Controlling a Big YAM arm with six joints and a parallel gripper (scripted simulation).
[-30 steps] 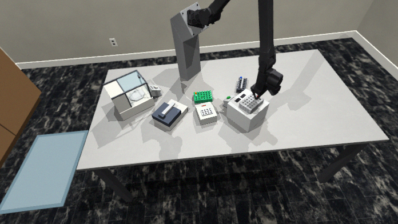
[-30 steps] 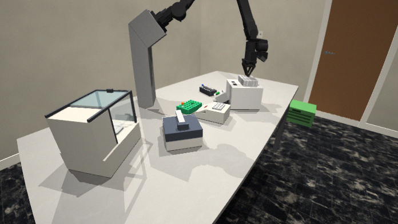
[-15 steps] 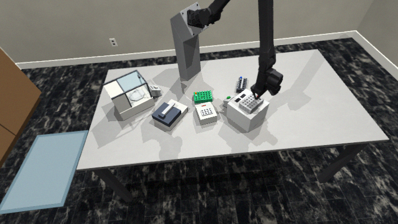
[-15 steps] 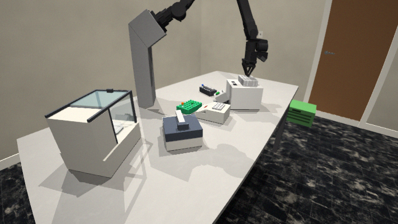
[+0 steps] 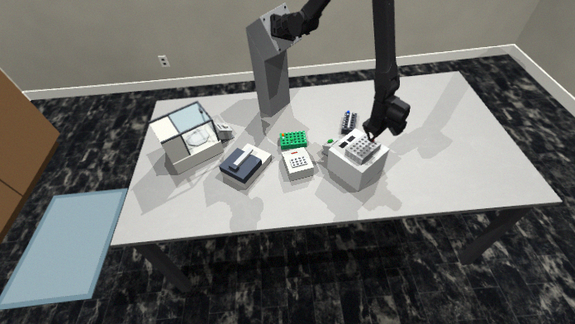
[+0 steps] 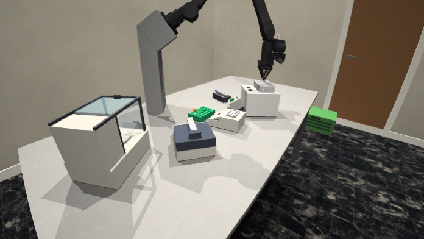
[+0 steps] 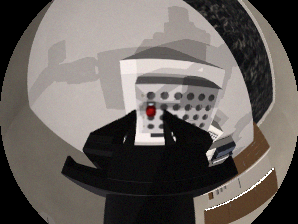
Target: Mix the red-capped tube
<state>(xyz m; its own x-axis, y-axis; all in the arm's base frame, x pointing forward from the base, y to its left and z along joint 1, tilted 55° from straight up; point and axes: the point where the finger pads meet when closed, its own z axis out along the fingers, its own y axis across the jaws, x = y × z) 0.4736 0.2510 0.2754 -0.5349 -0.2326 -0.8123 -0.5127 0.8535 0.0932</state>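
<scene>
Now: the green start key 16 cm to the right of my hand, 12 cm below it and 10 cm behind it. From my hand the other things lie so: dry block DB (32 cm to the right, 16 cm below, 1 cm behind); then magnet block MG (27 cm behind, 17 cm below, 5 cm to the right); then pale-capped tube (35 cm to the right, 16 cm below, 14 cm behind).
</scene>
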